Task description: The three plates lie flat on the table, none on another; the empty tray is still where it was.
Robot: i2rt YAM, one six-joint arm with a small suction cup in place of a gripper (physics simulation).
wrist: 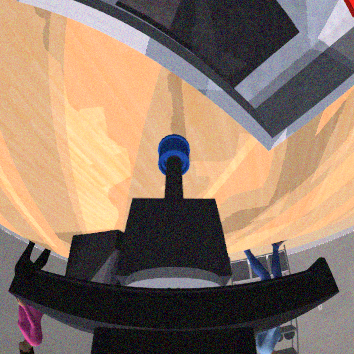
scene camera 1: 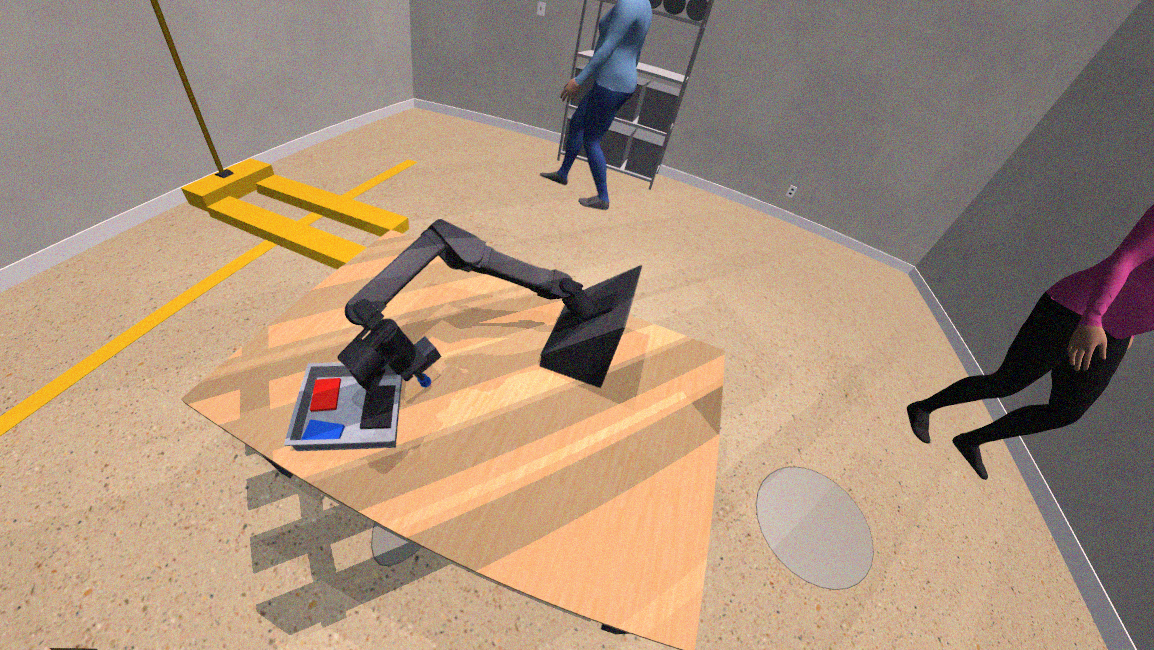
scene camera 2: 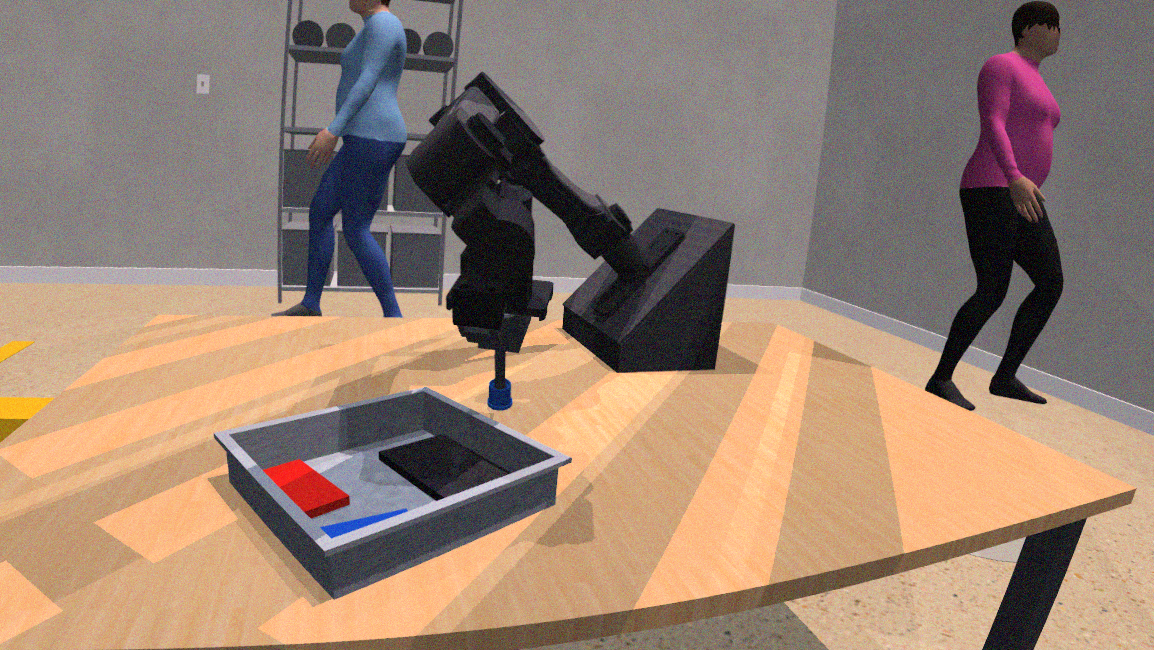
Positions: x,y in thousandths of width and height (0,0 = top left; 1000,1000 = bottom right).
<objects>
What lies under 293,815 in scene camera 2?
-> A blue plate.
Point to a black plate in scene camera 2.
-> At 381,718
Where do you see my suction cup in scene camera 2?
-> At 433,615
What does the red plate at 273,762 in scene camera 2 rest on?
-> A grey tray.
</objects>
